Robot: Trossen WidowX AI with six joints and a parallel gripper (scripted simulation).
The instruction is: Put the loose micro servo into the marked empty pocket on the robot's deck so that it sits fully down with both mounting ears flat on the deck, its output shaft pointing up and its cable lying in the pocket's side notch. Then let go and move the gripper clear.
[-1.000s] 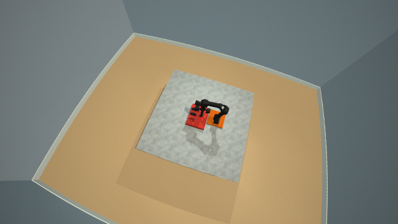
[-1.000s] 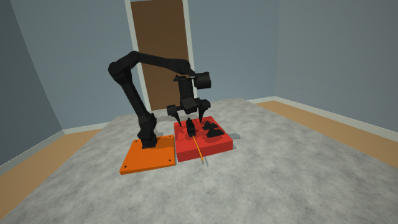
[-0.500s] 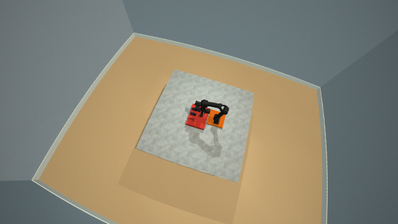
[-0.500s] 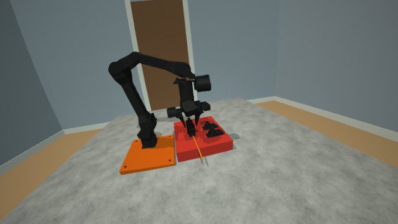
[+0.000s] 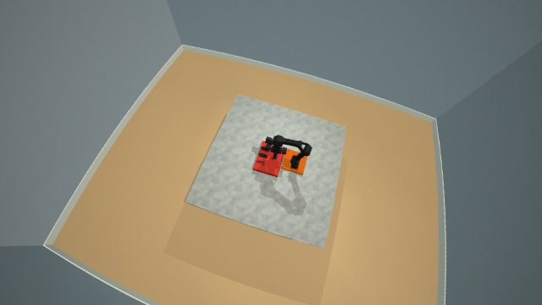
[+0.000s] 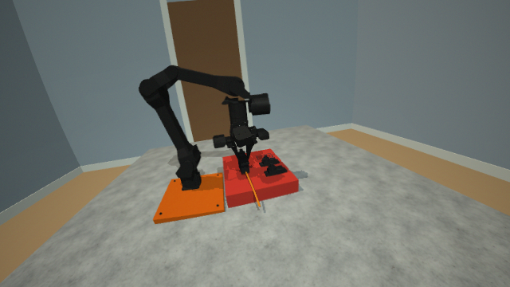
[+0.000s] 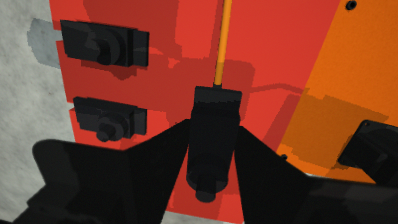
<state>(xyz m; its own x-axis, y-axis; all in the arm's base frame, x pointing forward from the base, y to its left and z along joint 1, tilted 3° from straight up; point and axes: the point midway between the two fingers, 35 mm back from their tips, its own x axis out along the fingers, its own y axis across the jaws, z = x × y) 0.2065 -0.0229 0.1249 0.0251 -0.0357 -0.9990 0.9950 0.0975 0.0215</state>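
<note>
The deck is 40 mm to the left of my gripper tip and 80 mm below it.
</note>
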